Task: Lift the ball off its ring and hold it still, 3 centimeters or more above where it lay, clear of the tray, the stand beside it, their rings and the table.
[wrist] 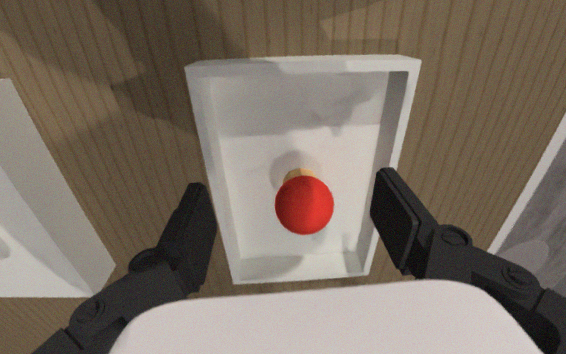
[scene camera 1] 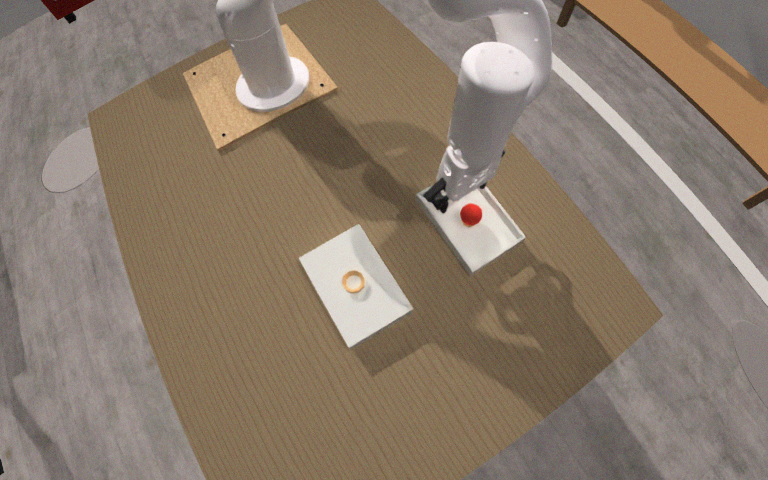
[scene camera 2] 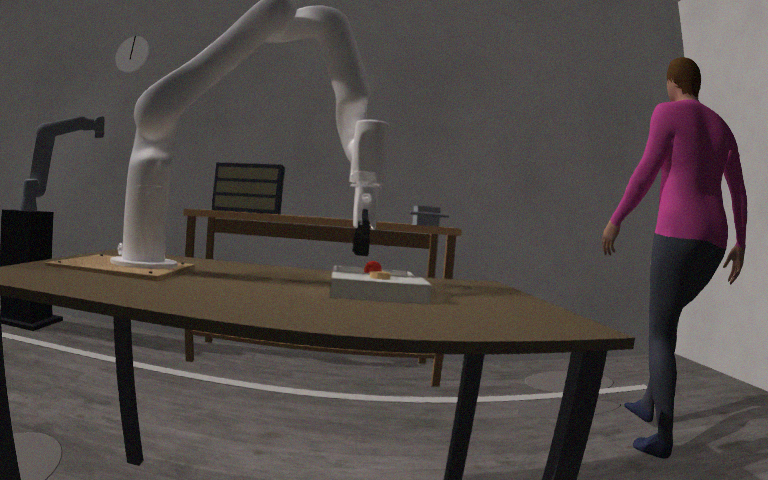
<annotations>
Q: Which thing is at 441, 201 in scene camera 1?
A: My gripper.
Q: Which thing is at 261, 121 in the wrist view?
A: A white tray.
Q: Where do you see a white stand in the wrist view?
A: At 58, 253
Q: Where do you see a white tray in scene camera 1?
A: At 476, 246
</annotations>
